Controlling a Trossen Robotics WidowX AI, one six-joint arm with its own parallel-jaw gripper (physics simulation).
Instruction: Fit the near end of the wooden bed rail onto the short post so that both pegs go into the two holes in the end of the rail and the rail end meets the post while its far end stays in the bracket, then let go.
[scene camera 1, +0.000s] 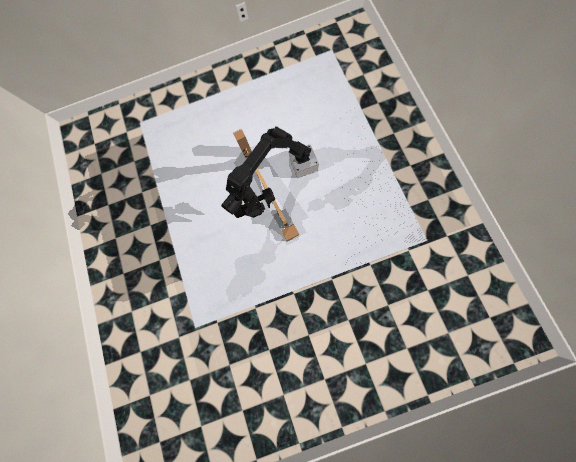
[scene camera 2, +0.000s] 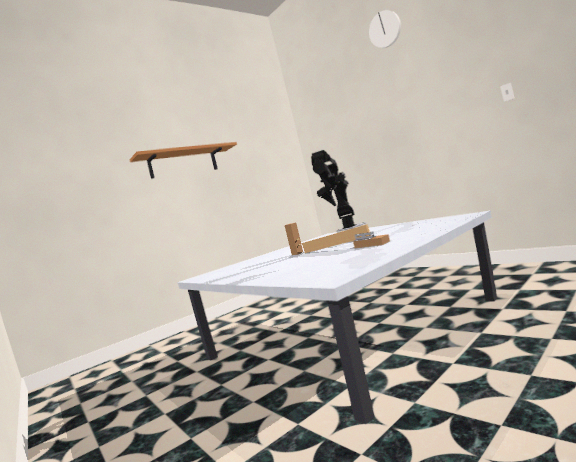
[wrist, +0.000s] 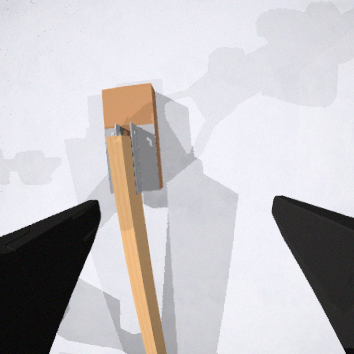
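Pixels of known places: gripper, fingertip midpoint: (scene camera 2: 341, 203) (wrist: 187, 206); arm's base, origin of the base link: (scene camera 1: 302, 157) (scene camera 2: 349, 226).
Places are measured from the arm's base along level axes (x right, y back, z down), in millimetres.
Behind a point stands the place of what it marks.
Observation:
The wooden rail (scene camera 1: 281, 212) @(x -259, y -209, z -19 mm) (scene camera 2: 332, 240) @(x -91, y -250, z 29 mm) (wrist: 131, 225) @(x -199, y -232, z -12 mm) runs from the post towards the bracket. Its far end lies between the metal plates of the bracket (scene camera 2: 364, 235) (wrist: 146, 160) on a brown block (scene camera 1: 290, 233) @(x -367, y -202, z 45 mm) (scene camera 2: 372, 241) @(x -347, y -242, z 57 mm) (wrist: 129, 106) @(x -359, y -205, z 44 mm). The short post (scene camera 1: 242, 140) @(x 163, y -273, z -80 mm) (scene camera 2: 293, 237) @(x 165, y -298, z -21 mm) stands upright; small peg-like details show low on its face. The near rail end is close to them, but whether the pegs are in the holes is too small to tell. My gripper (scene camera 1: 264, 202) @(x -259, y -299, z -151 mm) (wrist: 187, 206) @(x -259, y -299, z -151 mm) is open and empty, above the rail, which passes below and nearer the left finger in the wrist view.
The arm's base (scene camera 1: 305, 167) @(x -63, y -5, z -1 mm) stands on the white table (scene camera 1: 210, 280) @(x -455, y -696, z 80 mm) (scene camera 2: 260, 280) @(x -160, y -779, z 80 mm), to the right of the rail in scene camera 1. The arm arches over the rail. A wall shelf (scene camera 2: 185, 151) hangs well away from the table.

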